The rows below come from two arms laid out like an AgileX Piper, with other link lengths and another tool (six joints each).
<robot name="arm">
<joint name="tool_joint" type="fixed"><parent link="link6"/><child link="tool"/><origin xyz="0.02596 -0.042 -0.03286" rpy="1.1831 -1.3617 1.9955"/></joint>
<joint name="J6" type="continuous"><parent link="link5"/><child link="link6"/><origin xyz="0.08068 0 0.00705" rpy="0 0 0"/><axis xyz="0.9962 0 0.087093"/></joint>
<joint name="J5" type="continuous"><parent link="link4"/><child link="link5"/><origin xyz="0 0 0" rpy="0 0 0"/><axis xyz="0 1 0"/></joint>
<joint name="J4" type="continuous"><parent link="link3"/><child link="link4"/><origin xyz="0.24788 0 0.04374" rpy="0 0 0"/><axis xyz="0.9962 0 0.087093"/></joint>
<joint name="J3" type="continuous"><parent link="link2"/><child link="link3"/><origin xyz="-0.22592 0 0.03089" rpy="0 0 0"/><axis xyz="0 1 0"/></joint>
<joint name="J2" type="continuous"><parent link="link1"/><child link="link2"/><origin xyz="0 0 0" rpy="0 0 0"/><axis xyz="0 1 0"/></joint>
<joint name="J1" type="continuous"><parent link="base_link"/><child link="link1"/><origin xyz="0 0 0.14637" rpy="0 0 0"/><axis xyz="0 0 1"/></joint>
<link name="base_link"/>
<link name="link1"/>
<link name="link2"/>
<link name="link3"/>
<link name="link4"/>
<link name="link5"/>
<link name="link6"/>
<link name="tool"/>
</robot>
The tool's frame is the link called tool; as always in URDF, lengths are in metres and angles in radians. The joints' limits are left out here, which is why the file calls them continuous.
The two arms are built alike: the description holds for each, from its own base.
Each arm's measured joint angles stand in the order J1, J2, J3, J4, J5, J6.
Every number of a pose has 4 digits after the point.
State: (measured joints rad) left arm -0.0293 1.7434 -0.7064 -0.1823 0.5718 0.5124; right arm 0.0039 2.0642 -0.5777 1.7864 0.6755 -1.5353
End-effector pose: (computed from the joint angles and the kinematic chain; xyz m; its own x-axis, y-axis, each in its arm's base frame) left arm 0.1901 -0.0427 0.0691 0.9780 -0.1955 0.0724 -0.1988 -0.9791 0.0419; right arm 0.1886 0.0410 -0.0225 0.9603 -0.0901 0.2641 0.1062 -0.7573 -0.6444
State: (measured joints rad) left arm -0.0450 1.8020 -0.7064 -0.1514 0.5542 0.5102; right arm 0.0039 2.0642 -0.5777 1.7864 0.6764 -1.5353
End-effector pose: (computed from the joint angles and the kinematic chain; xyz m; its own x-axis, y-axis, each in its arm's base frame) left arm 0.1857 -0.0425 0.0566 0.9720 -0.2331 0.0282 -0.2339 -0.9718 0.0301; right arm 0.1886 0.0411 -0.0225 0.9602 -0.0902 0.2642 0.1064 -0.7567 -0.6450
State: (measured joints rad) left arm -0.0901 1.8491 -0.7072 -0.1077 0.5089 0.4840; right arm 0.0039 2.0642 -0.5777 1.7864 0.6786 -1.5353
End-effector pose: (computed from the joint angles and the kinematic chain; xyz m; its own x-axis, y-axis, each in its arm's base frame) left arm 0.1837 -0.0477 0.0449 0.9582 -0.2854 0.0199 -0.2855 -0.9584 0.0041; right arm 0.1887 0.0413 -0.0224 0.9602 -0.0904 0.2645 0.1070 -0.7553 -0.6466
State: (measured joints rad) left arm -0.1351 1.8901 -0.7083 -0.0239 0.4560 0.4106; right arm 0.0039 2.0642 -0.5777 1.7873 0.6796 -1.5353
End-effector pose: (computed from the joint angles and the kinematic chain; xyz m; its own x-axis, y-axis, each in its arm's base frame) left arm 0.1832 -0.0518 0.0337 0.9445 -0.3277 0.0220 -0.3268 -0.9443 -0.0390; right arm 0.1887 0.0415 -0.0224 0.9600 -0.0914 0.2646 0.1066 -0.7547 -0.6474
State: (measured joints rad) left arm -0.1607 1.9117 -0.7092 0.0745 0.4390 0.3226; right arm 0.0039 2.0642 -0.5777 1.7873 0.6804 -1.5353
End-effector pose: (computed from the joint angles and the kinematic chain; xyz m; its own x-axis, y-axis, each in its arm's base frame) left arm 0.1822 -0.0521 0.0279 0.9357 -0.3526 0.0110 -0.3507 -0.9331 -0.0797; right arm 0.1887 0.0415 -0.0223 0.9600 -0.0915 0.2646 0.1068 -0.7542 -0.6480
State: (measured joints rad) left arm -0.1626 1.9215 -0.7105 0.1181 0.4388 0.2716; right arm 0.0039 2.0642 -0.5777 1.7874 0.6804 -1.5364
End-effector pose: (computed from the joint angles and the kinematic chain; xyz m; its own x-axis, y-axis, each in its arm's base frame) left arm 0.1821 -0.0510 0.0256 0.9391 -0.3435 0.0013 -0.3418 -0.9348 -0.0964; right arm 0.1888 0.0415 -0.0224 0.9599 -0.0907 0.2653 0.1077 -0.7543 -0.6477
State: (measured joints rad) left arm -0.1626 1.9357 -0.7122 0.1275 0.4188 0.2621; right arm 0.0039 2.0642 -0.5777 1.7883 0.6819 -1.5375
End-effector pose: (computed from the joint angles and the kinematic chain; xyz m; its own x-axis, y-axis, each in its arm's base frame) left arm 0.1831 -0.0510 0.0221 0.9391 -0.3436 0.0087 -0.3411 -0.9348 -0.0995; right arm 0.1889 0.0416 -0.0223 0.9596 -0.0909 0.2662 0.1085 -0.7534 -0.6486
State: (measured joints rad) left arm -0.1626 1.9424 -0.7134 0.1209 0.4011 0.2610; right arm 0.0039 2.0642 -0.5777 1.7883 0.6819 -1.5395
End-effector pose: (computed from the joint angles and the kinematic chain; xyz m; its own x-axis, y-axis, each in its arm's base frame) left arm 0.1845 -0.0520 0.0202 0.9410 -0.3377 0.0215 -0.3342 -0.9375 -0.0970; right arm 0.1889 0.0416 -0.0223 0.9594 -0.0893 0.2674 0.1104 -0.7536 -0.6480
